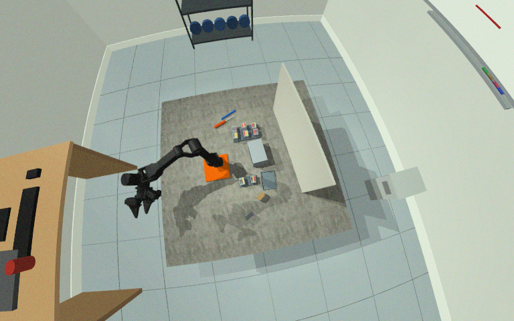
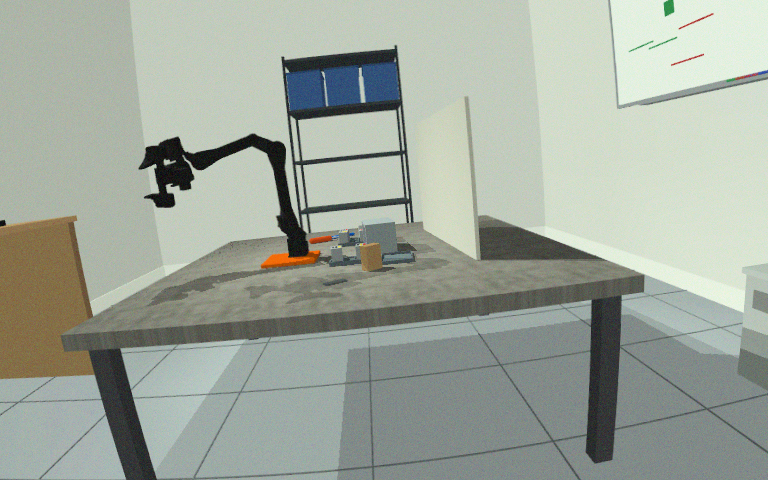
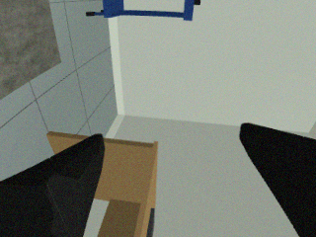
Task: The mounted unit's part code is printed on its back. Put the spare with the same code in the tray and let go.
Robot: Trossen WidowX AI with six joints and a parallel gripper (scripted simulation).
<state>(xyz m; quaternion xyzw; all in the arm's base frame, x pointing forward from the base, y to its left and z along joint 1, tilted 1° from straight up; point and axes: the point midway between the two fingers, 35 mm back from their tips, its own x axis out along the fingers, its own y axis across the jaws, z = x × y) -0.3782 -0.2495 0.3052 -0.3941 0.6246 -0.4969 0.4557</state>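
Now: the grey spare 550 mm ahead of my gripper tip, 500 mm to the left of it and 270 mm below it. From my gripper tip the other things lie so: mounted unit: 670 mm ahead, 290 mm to the left, 260 mm below; then tan block: 630 mm ahead, 280 mm below, 20 mm to the right; then dark piece: 520 mm ahead, 310 mm below, 130 mm to the right.
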